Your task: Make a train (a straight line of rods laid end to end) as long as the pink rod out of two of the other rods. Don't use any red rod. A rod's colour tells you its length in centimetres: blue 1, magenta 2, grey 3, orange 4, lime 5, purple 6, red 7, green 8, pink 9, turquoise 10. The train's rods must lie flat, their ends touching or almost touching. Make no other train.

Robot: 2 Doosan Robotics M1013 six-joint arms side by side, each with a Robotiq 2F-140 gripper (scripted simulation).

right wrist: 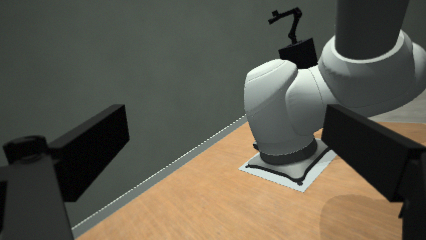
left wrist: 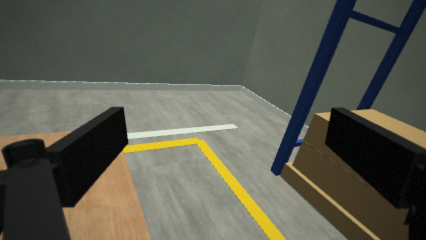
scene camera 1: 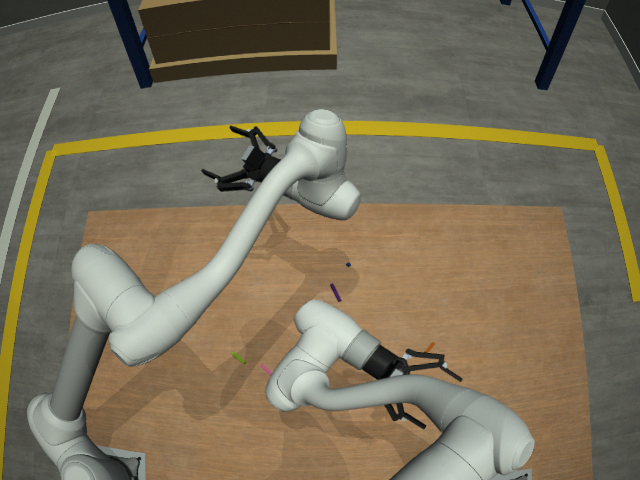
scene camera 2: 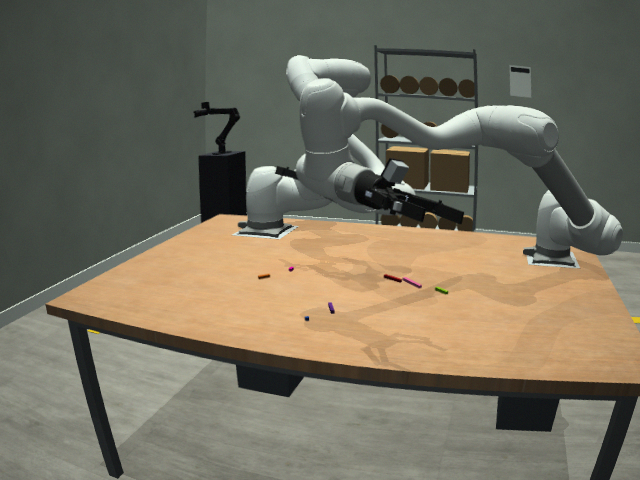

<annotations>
The left gripper shows in the left wrist view, in scene camera 1 (217, 149) and in scene camera 2; in the right wrist view it is out of frame. One and the same spot on the left gripper: (left wrist: 68, 168) is (scene camera 2: 439, 207).
</annotations>
